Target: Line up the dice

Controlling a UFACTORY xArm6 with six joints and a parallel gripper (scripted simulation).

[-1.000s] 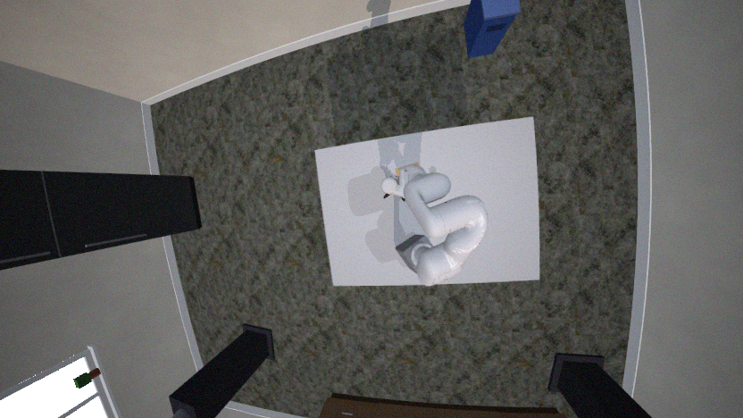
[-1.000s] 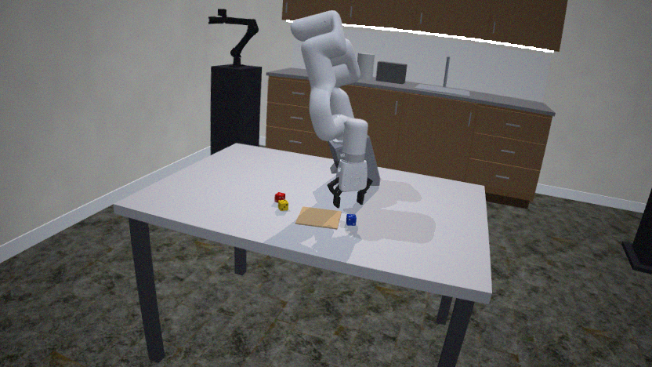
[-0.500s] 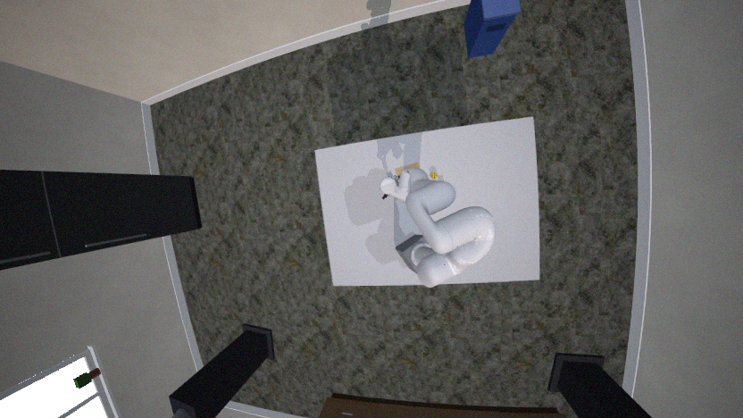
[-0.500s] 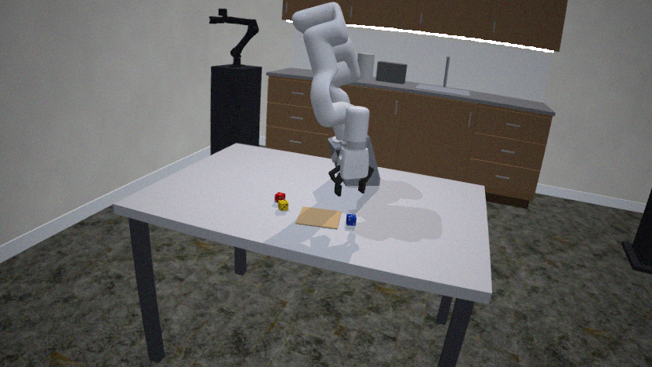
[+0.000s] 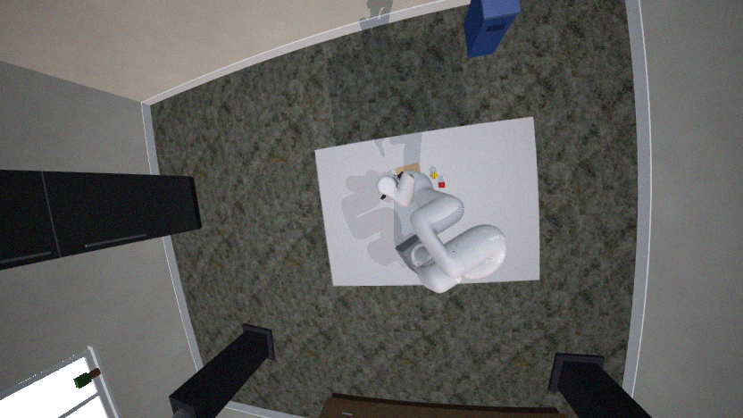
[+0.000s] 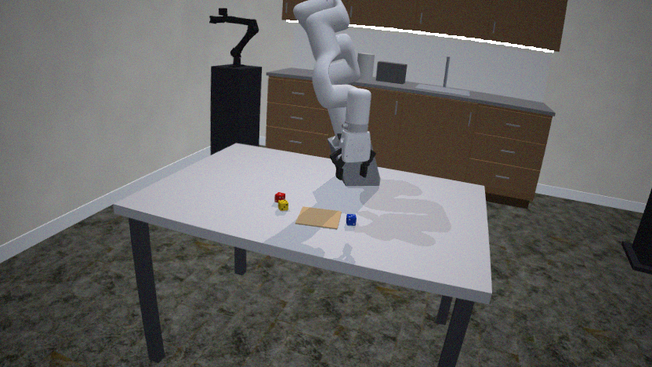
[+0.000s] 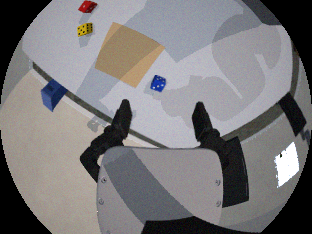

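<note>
My gripper is now 10 mm short of the red die, 260 mm to the left of it and 140 mm above it. Also, from my hand: yellow die: 60 mm ahead, 220 mm to the right, 140 mm below; then blue die: 30 mm ahead, 30 mm to the left, 140 mm below; then tan mat: 50 mm ahead, 80 mm to the right, 160 mm below.
</note>
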